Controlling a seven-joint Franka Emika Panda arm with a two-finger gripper.
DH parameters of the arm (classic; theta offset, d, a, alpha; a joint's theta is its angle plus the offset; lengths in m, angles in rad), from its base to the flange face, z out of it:
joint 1: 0 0.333 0 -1.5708
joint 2: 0 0 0 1.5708
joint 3: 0 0.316 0.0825 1.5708
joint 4: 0 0 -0.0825 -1.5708
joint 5: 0 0.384 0 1.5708
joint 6: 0 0 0.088 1.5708
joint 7: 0 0.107 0 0
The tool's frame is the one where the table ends.
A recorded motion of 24 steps. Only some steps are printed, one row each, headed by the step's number.
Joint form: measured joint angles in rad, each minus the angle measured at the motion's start. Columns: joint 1, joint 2, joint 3, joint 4, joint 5, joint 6, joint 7.
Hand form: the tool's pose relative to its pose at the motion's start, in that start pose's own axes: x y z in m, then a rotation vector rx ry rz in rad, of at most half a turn. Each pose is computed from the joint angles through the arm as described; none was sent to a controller.
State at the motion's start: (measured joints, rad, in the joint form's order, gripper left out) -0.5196 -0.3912 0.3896 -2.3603 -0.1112 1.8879 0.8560
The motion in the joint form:
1: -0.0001 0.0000 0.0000 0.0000 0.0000 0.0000 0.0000
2: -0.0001 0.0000 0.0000 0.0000 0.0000 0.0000 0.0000
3: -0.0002 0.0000 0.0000 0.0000 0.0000 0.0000 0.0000
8: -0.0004 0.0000 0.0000 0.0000 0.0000 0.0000 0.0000
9: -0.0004 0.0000 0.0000 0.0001 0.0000 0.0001 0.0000
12: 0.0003 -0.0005 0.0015 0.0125 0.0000 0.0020 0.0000
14: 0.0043 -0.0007 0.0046 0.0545 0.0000 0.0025 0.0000
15: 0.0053 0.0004 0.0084 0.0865 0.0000 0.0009 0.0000
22: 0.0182 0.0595 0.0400 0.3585 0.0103 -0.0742 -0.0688
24: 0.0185 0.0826 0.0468 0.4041 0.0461 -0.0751 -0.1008
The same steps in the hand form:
1: 0.0000 0.0000 0.0000 0.0000 0.0000 0.0001
2: 0.0000 0.0000 0.0000 0.0000 0.0000 0.0001
3: 0.0001 0.0001 0.0000 0.0000 0.0000 0.0002
8: 0.0001 0.0001 0.0000 0.0000 -0.0001 0.0004
9: 0.0001 0.0001 0.0000 0.0001 0.0000 0.0004
12: 0.0012 -0.0015 -0.0064 0.0105 0.0109 -0.0002
14: 0.0043 -0.0062 -0.0273 0.0414 0.0419 -0.0024
15: 0.0063 -0.0094 -0.0426 0.0624 0.0631 -0.0037
22: 0.0137 -0.0324 -0.1481 0.1808 0.1541 -0.0979
24: 0.0147 -0.0401 -0.1616 0.2255 0.1424 -0.1325

